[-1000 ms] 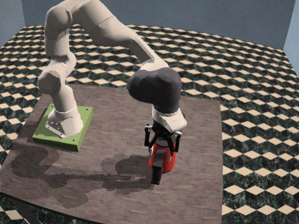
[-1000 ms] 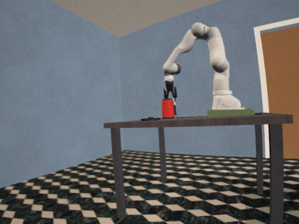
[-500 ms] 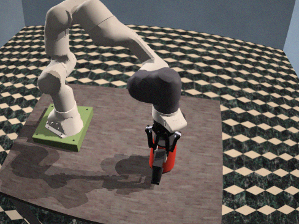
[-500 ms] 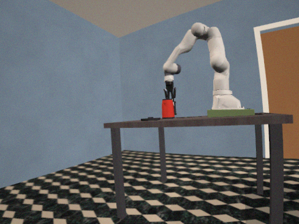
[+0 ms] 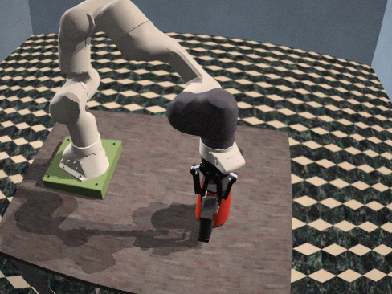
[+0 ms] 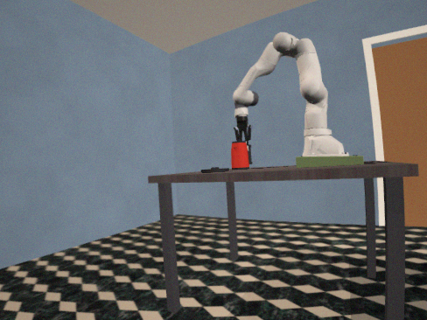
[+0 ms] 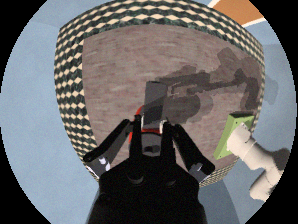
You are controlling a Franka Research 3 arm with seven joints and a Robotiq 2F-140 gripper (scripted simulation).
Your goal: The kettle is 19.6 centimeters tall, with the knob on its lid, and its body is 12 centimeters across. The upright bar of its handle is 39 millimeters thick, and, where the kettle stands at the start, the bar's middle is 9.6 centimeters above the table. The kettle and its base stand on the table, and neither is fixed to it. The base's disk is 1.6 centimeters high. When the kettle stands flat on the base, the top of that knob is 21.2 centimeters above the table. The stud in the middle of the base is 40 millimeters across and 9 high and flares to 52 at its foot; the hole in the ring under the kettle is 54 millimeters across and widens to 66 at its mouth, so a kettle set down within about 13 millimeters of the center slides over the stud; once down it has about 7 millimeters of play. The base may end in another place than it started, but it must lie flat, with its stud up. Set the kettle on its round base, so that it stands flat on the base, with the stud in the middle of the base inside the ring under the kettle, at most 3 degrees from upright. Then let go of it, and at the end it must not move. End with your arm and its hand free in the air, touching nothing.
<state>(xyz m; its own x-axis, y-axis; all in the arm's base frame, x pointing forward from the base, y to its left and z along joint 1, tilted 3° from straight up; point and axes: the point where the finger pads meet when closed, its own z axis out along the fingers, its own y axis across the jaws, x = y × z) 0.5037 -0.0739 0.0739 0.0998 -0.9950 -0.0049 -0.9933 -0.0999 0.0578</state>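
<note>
Now: hand 3 cm to the right of the red kettle and 6 cm above it. Round my hand: round kettle base (5 cm behind, 37 cm to the left, 14 cm below).
</note>
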